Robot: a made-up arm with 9 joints. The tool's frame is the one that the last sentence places.
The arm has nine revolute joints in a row. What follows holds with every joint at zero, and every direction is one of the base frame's. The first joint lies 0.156 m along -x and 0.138 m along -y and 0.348 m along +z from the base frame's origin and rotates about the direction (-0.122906, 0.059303, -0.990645), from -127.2 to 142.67 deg. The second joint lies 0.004 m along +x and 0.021 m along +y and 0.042 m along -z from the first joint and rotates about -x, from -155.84 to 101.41 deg. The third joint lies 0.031 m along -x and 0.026 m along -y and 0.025 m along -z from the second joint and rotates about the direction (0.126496, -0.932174, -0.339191), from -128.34 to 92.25 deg. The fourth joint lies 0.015 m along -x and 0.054 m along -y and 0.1 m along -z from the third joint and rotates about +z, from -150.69 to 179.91 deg. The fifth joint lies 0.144 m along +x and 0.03 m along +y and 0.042 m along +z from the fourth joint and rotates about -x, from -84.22 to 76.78 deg. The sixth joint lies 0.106 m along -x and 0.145 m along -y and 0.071 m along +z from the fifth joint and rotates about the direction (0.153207, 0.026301, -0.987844), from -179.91 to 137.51 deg. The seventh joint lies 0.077 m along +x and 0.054 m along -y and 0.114 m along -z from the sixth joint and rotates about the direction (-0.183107, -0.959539, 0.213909), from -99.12 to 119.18 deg. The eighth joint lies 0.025 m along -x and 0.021 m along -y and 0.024 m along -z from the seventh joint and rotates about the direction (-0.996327, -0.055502, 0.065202), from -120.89 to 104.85 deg. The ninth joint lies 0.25 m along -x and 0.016 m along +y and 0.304 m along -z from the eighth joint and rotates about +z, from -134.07 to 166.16 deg. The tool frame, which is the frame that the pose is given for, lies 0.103 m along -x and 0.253 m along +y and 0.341 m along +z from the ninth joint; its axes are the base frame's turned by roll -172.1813, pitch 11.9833 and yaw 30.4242 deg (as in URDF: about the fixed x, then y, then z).
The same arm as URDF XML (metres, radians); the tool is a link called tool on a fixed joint. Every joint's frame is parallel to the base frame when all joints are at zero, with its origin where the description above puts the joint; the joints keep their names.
<robot name="arm">
  <joint name="tool_joint" type="fixed">
    <parent link="link9"/>
    <child link="tool"/>
    <origin xyz="-0.103 0.253 0.341" rpy="-3.0051 0.2091 0.531"/>
  </joint>
  <joint name="joint 9" type="revolute">
    <parent link="link8"/>
    <child link="link9"/>
    <origin xyz="-0.25 0.016 -0.304"/>
    <axis xyz="0 0 1"/>
    <limit lower="-2.34" upper="2.9"/>
  </joint>
  <joint name="joint 8" type="revolute">
    <parent link="link7"/>
    <child link="link8"/>
    <origin xyz="-0.025 -0.021 -0.024"/>
    <axis xyz="-0.996327 -0.055502 0.065202"/>
    <limit lower="-2.1099" upper="1.83"/>
  </joint>
  <joint name="joint 7" type="revolute">
    <parent link="link6"/>
    <child link="link7"/>
    <origin xyz="0.077 -0.054 -0.114"/>
    <axis xyz="-0.183107 -0.959539 0.213909"/>
    <limit lower="-1.73" upper="2.0801"/>
  </joint>
  <joint name="joint 6" type="revolute">
    <parent link="link5"/>
    <child link="link6"/>
    <origin xyz="-0.106 -0.145 0.071"/>
    <axis xyz="0.153207 0.026301 -0.987844"/>
    <limit lower="-3.14" upper="2.4"/>
  </joint>
  <joint name="joint 5" type="revolute">
    <parent link="link4"/>
    <child link="link5"/>
    <origin xyz="0.144 0.03 0.042"/>
    <axis xyz="-1 0 0"/>
    <limit lower="-1.4699" upper="1.3401"/>
  </joint>
  <joint name="joint 4" type="revolute">
    <parent link="link3"/>
    <child link="link4"/>
    <origin xyz="-0.015 -0.054 -0.1"/>
    <axis xyz="0 0 1"/>
    <limit lower="-2.63" upper="3.14"/>
  </joint>
  <joint name="joint 3" type="revolute">
    <parent link="link2"/>
    <child link="link3"/>
    <origin xyz="-0.031 -0.026 -0.025"/>
    <axis xyz="0.126496 -0.932174 -0.339191"/>
    <limit lower="-2.24" upper="1.6101"/>
  </joint>
  <joint name="joint 2" type="revolute">
    <parent link="link1"/>
    <child link="link2"/>
    <origin xyz="0.004 0.021 -0.042"/>
    <axis xyz="-1 0 0"/>
    <limit lower="-2.7199" upper="1.7699"/>
  </joint>
  <joint name="joint 1" type="revolute">
    <parent link="base_link"/>
    <child link="link1"/>
    <origin xyz="-0.156 -0.138 0.348"/>
    <axis xyz="-0.122906 0.059303 -0.990645"/>
    <limit lower="-2.2201" upper="2.4901"/>
  </joint>
  <link name="base_link"/>
  <link name="link1"/>
  <link name="link2"/>
  <link name="link3"/>
  <link name="link4"/>
  <link name="link5"/>
  <link name="link6"/>
  <link name="link7"/>
  <link name="link8"/>
  <link name="link9"/>
  <link name="tool"/>
</robot>

